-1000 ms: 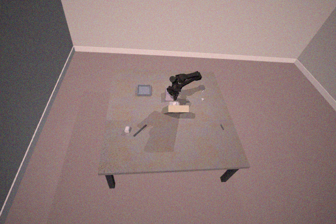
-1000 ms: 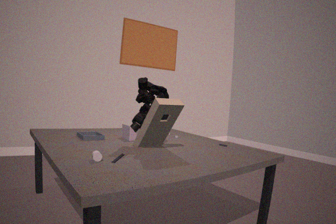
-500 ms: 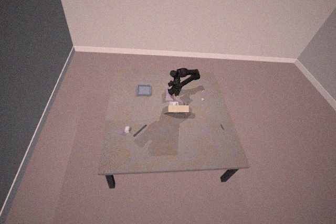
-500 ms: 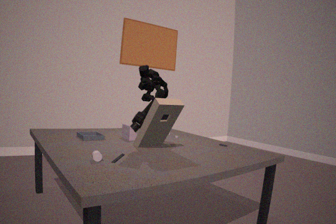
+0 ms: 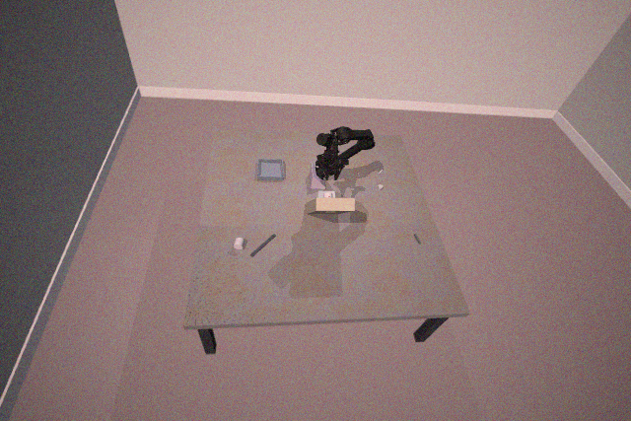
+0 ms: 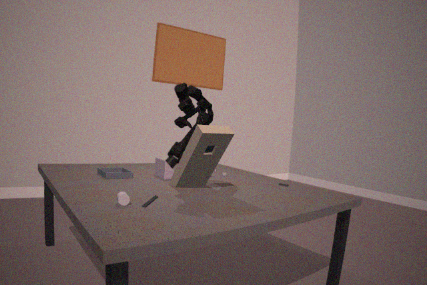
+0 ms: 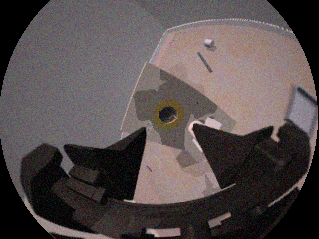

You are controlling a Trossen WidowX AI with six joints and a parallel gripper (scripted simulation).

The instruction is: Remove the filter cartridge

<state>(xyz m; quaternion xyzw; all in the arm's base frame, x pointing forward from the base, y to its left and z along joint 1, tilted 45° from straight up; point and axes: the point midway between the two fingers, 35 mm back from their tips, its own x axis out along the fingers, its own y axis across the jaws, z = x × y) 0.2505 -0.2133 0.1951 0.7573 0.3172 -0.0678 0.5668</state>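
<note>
The round filter cartridge lies 130 mm below my gripper tip, 10 mm to the left of it and 10 mm behind it. Also, from my gripper tip: blue-grey tray (360 mm behind, 300 mm below, 270 mm to the right); then short dark piece (510 mm to the left, 300 mm below, 160 mm ahead); then tan service panel (160 mm below, 30 mm ahead).
</note>
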